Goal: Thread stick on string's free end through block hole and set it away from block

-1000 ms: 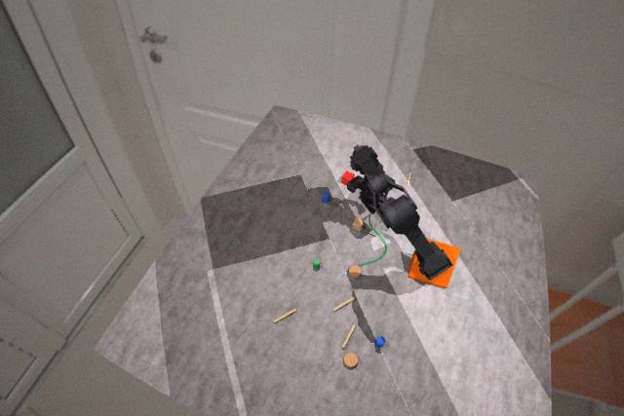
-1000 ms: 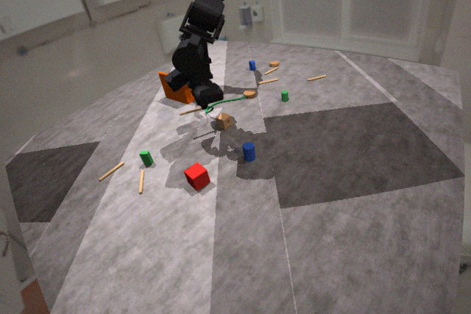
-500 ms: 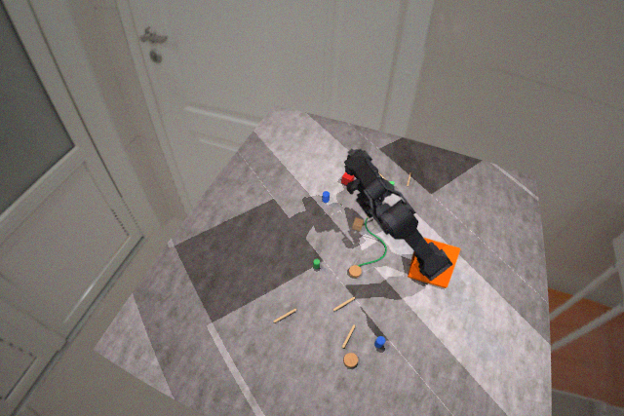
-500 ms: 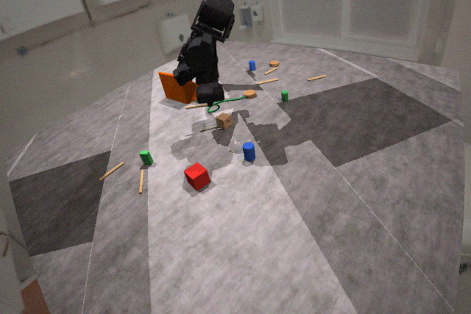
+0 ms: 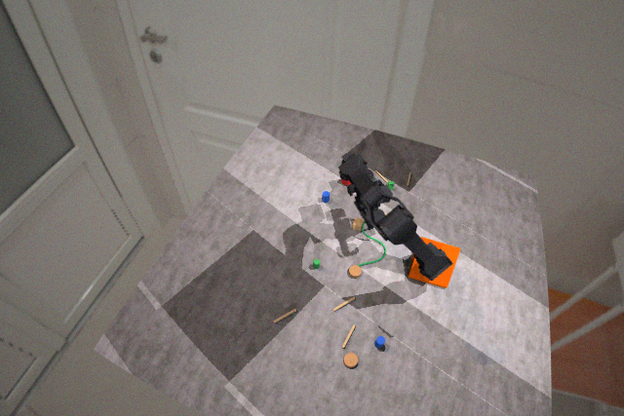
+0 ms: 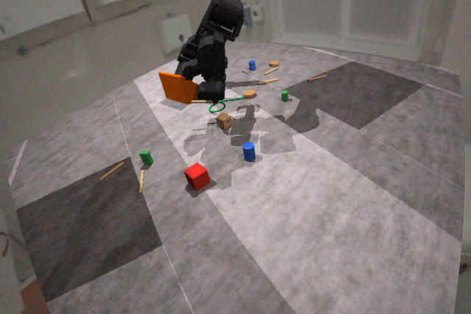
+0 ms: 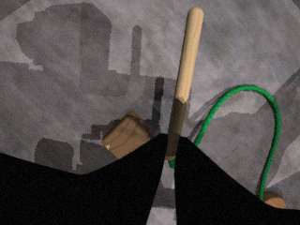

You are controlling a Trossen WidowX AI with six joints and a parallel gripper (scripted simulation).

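My gripper tip is now 30 mm short of the wooden block, 10 mm to the left of it and 50 mm above it. From my gripper tip the other things lie so: red cube: 100 mm ahead, 210 mm to the right, 40 mm below; green cylinder: 130 mm ahead, 180 mm to the left, 50 mm below; thin wooden stick: 10 mm behind, 10 mm to the right.
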